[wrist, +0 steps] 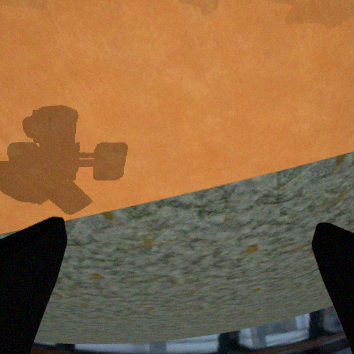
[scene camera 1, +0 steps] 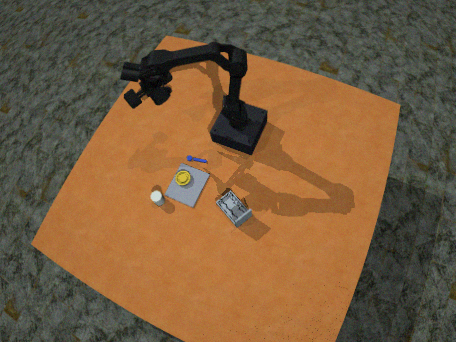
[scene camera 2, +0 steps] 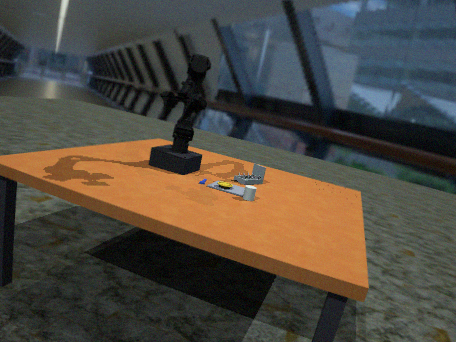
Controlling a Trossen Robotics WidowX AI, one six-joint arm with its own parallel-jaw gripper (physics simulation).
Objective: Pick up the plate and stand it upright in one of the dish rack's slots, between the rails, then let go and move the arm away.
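Observation:
The yellow plate [scene camera 1: 183, 177] [scene camera 2: 225, 185] lies flat on a grey square board [scene camera 1: 189, 196] [scene camera 2: 236, 190]. The small grey dish rack [scene camera 1: 244, 217] [scene camera 2: 259, 172] stands on the table beside the board, with a raised panel at one end; its slots are too small to make out clearly. My gripper [scene camera 1: 146, 98] [wrist: 194, 235] is open and empty, high above the table and well away from the plate and the rack. In the wrist view its two black fingers stand wide apart, with table and floor behind them; plate and rack do not show there.
A white cup [scene camera 1: 157, 198] [scene camera 2: 249, 193] stands beside the board, on the side away from the rack. A small blue spoon-like object [scene camera 1: 198, 160] [scene camera 2: 203, 181] lies between the board and the arm's base [scene camera 1: 239, 128] [scene camera 2: 175, 159]. The orange table's edge crosses the wrist view.

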